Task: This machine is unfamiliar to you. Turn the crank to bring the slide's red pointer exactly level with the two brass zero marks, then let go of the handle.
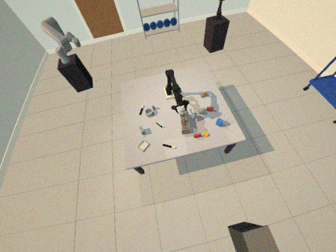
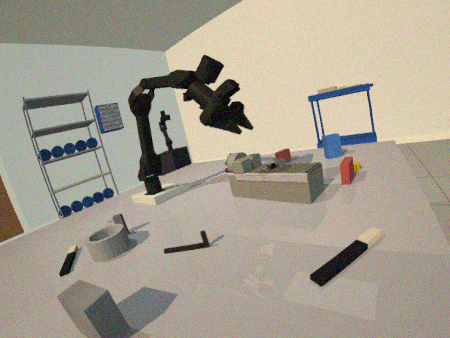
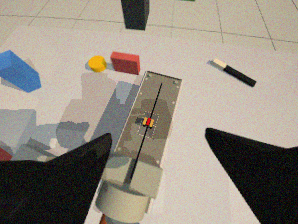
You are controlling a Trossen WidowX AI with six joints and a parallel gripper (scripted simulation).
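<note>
Right now my gripper tip is 130 mm past the brown crank handle, 80 mm to the right of it and 120 mm above it. From my gripper tip the other things lie so: yellow disc (250 mm ahead, 170 mm to the left, 180 mm below); then red pointer (40 mm ahead, 10 mm to the left, 110 mm below); then black l-shaped piece (40 mm behind, 260 mm to the right, 180 mm below).
</note>
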